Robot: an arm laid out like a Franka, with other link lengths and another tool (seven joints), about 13 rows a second.
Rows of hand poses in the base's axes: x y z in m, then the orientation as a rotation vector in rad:
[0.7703 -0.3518 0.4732 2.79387 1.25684 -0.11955]
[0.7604 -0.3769 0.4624 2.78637 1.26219 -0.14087]
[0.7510 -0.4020 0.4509 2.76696 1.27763 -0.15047]
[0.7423 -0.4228 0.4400 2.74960 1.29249 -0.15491]
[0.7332 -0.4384 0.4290 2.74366 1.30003 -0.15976]
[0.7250 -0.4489 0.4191 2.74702 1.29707 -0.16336]
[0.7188 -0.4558 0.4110 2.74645 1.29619 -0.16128]
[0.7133 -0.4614 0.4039 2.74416 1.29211 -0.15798]
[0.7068 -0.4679 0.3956 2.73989 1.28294 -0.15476]
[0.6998 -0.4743 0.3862 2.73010 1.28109 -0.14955]
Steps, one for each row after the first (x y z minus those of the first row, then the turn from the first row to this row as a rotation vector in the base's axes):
[-0.0099 -0.0251 -0.0108 -0.00906 0.01150 0.00480]
[-0.0193 -0.0502 -0.0223 -0.02130 0.01385 0.01940]
[-0.0280 -0.0710 -0.0332 -0.03077 0.01368 0.03325]
[-0.0371 -0.0866 -0.0442 -0.03373 0.01618 0.03933]
[-0.0453 -0.0971 -0.0541 -0.03294 0.01894 0.03647]
[-0.0515 -0.1040 -0.0622 -0.03331 0.01730 0.03620]
[-0.0570 -0.1096 -0.0693 -0.03613 0.01372 0.03465]
[-0.0635 -0.1161 -0.0776 -0.04266 0.00857 0.03076]
[-0.0705 -0.1225 -0.0870 -0.05037 0.00175 0.03289]

